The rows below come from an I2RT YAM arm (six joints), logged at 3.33 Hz.
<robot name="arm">
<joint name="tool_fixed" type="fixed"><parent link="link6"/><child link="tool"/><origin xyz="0 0 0" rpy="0 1.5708 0"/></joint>
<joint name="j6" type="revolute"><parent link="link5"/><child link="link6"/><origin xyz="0.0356 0 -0.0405" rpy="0 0 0"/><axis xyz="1 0 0"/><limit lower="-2.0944" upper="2.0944"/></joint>
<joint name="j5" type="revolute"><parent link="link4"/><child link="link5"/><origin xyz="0.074 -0.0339 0.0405" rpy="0 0 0"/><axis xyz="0 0 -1"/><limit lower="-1.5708" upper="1.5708"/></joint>
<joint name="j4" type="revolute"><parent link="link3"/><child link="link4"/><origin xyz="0.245 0.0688 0.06" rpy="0 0 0"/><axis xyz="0 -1 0"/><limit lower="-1.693" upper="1.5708"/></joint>
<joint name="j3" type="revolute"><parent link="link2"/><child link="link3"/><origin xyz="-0.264 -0.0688 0" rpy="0 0 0"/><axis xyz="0 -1 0"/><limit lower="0" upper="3.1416"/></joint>
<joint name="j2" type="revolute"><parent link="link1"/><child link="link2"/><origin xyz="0.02 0.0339 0.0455" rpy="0 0 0"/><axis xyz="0 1 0"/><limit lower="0" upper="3.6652"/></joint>
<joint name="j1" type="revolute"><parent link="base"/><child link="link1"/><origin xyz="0 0 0.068" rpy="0 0 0"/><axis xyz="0 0 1"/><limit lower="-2.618" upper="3.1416"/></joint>
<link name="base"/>
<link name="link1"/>
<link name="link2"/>
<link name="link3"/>
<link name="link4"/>
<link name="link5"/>
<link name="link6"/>
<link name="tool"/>
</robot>
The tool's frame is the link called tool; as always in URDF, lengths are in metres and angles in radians.
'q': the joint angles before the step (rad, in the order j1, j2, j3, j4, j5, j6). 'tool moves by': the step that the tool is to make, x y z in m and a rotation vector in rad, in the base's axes. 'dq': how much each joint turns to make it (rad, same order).
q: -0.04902, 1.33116, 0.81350, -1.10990, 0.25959, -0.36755
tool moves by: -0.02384, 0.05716, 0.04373, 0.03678, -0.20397, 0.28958
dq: 0.32313, -0.20678, 0.03966, -0.04884, -0.01220, 0.03396
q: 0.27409, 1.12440, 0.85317, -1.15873, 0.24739, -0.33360
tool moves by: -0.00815, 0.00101, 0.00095, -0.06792, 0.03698, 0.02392
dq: 0.03054, -0.00801, -0.00002, -0.06294, 0.05493, 0.00041
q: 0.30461, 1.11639, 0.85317, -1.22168, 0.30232, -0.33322
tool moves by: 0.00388, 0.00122, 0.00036, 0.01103, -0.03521, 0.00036
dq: 0.00000, 0.00040, -0.00001, 0.03742, 0.00000, -0.00038
